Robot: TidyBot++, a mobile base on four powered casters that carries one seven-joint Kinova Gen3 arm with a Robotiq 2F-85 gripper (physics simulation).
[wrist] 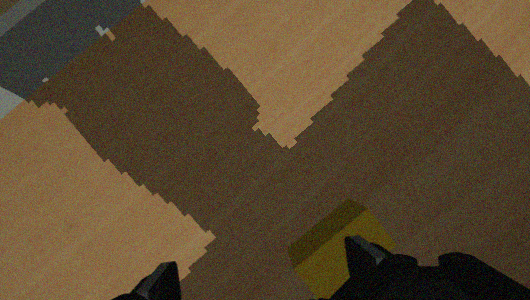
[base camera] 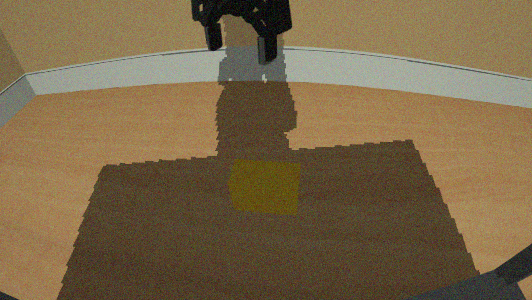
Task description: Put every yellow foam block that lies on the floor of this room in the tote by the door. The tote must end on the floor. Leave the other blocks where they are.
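Frame: origin at the arm's base, x ahead, y left, z up, level; metres.
Seen in the pictures: gripper, between the fingertips: (wrist: 263, 267) (base camera: 239, 55).
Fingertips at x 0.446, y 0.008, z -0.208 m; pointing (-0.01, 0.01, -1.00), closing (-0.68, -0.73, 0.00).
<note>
A point is followed by its place in that frame.
A yellow foam block (base camera: 265, 187) {x 0.334, y -0.012, z -0.338 m} (wrist: 325, 252) {x 0.374, y -0.004, z -0.337 m} lies on the floor inside the robot's shadow. In the wrist view it is at the lower right, partly hidden behind the right-hand finger. My gripper (base camera: 241, 49) {x 0.446, y 0.008, z -0.208 m} (wrist: 263, 267) {x 0.446, y 0.008, z -0.208 m} is open and empty. In the base camera view it hangs at the top, above the floor and apart from the block. The tote does not show in either view.
A pale baseboard (base camera: 125, 70) {x 0.766, y 0.344, z -0.344 m} (wrist: 7, 102) {x 0.719, y 0.090, z -0.381 m} runs along the foot of the tan wall (base camera: 375, 25) {x 0.662, y -0.283, z -0.238 m}, with a corner at the left. Dark parts of the robot's base (base camera: 465, 290) {x 0.140, y -0.181, z -0.281 m} show at the lower right of the base camera view.
</note>
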